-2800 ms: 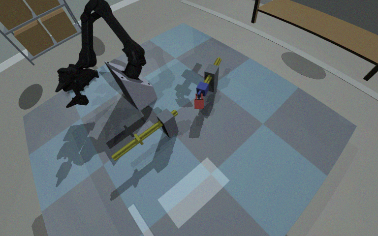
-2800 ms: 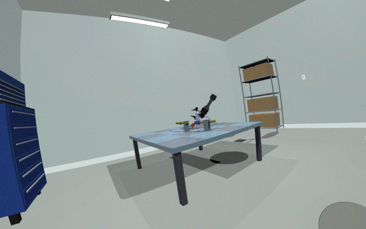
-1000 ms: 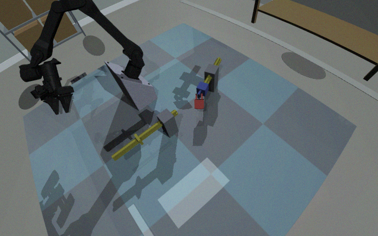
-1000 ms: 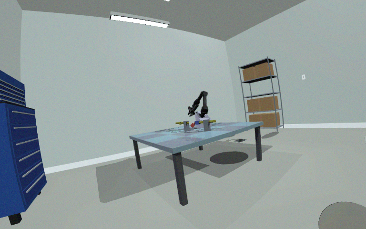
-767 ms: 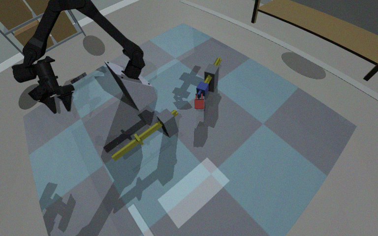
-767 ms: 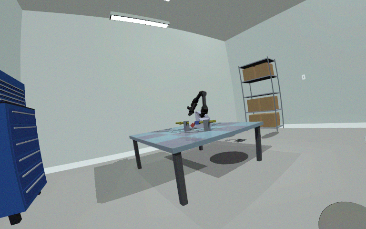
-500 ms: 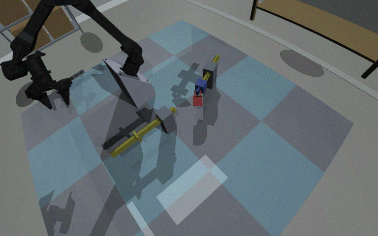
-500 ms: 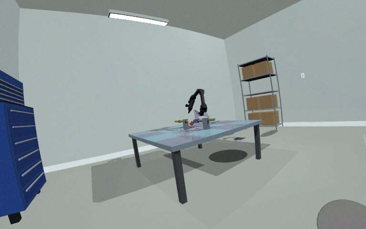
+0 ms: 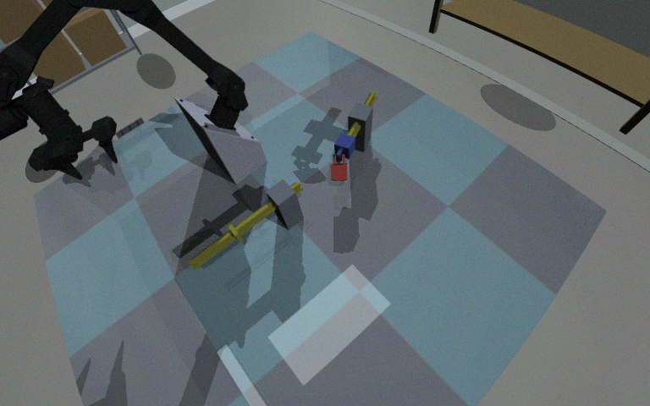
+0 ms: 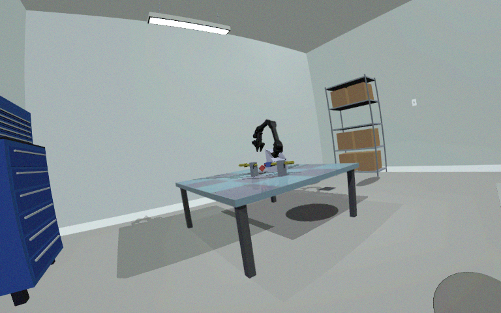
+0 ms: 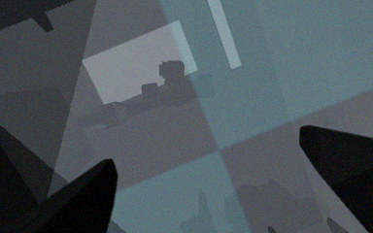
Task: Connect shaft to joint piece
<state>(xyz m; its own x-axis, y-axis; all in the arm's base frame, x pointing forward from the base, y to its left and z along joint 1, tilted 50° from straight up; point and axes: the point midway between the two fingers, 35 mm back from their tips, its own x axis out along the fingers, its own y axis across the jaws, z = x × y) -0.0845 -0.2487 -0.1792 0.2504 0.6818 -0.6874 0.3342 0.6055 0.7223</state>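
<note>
The dark red joint piece lies 370 mm ahead of my gripper tip, 420 mm to the left of it and 130 mm below it.
</note>
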